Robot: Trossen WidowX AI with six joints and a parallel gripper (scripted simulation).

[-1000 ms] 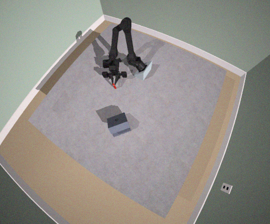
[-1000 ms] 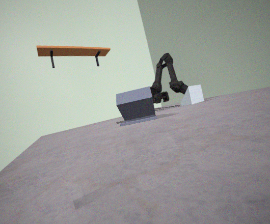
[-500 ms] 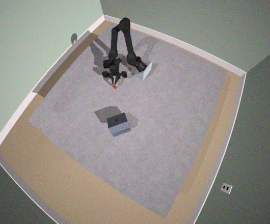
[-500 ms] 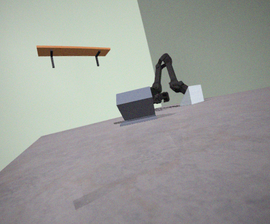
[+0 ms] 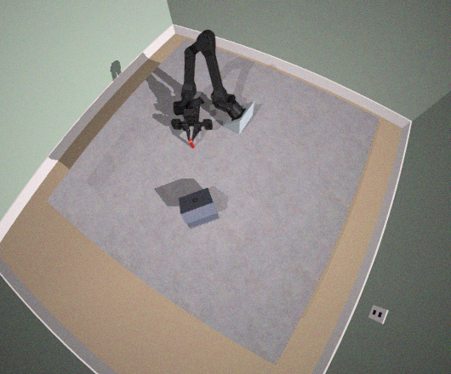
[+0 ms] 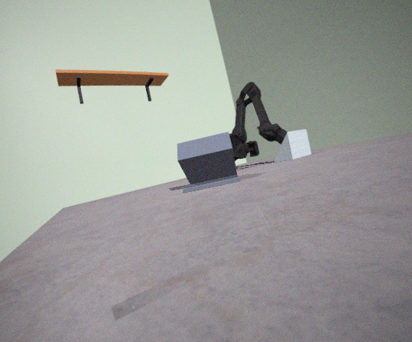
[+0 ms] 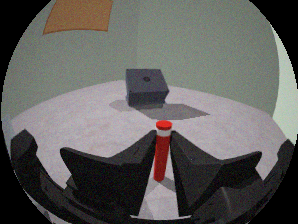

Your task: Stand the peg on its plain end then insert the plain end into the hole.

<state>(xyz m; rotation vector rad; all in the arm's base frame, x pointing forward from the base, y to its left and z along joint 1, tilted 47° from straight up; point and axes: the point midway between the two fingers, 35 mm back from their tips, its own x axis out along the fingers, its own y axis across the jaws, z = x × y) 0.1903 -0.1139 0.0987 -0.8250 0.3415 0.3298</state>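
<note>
Right now the red peg is 1 cm below my gripper tip. From my gripper tip the other things lie so: sloped panel (24 cm ahead, 17 cm to the left, 1 cm below).
</note>
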